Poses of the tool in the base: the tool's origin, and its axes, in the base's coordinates. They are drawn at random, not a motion.
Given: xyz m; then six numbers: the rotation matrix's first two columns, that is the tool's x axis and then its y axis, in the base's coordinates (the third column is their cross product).
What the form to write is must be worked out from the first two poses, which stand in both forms.
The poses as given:
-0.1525 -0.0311 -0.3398 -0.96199 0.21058 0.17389 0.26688 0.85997 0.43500
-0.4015 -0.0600 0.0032 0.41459 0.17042 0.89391 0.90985 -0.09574 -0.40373
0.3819 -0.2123 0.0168 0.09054 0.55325 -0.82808 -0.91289 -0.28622 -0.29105
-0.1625 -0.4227 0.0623 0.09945 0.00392 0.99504 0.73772 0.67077 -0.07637
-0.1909 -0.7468 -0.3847 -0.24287 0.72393 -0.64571 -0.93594 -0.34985 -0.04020
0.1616 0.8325 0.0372 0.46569 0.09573 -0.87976 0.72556 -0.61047 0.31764
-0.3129 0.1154 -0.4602 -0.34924 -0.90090 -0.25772 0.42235 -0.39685 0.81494
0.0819 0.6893 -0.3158 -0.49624 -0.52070 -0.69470 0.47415 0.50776 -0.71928
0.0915 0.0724 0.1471 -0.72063 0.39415 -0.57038 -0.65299 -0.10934 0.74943
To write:
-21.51 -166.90 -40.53 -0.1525 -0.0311 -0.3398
-89.30 -56.58 -47.69 -0.4015 -0.0600 0.0032
-63.80 25.56 87.15 0.3819 -0.2123 0.0168
-38.89 -79.05 -34.89 -0.1625 -0.4227 0.0623
-39.95 24.59 104.47 -0.1909 -0.7468 -0.3847
115.45 39.02 -65.87 0.1616 0.8325 0.0372
51.74 -46.85 -107.11 -0.3129 0.1154 -0.4602
-2.27 98.13 -68.66 0.0819 0.6893 -0.3158
-16.96 83.56 108.92 0.0915 0.0724 0.1471

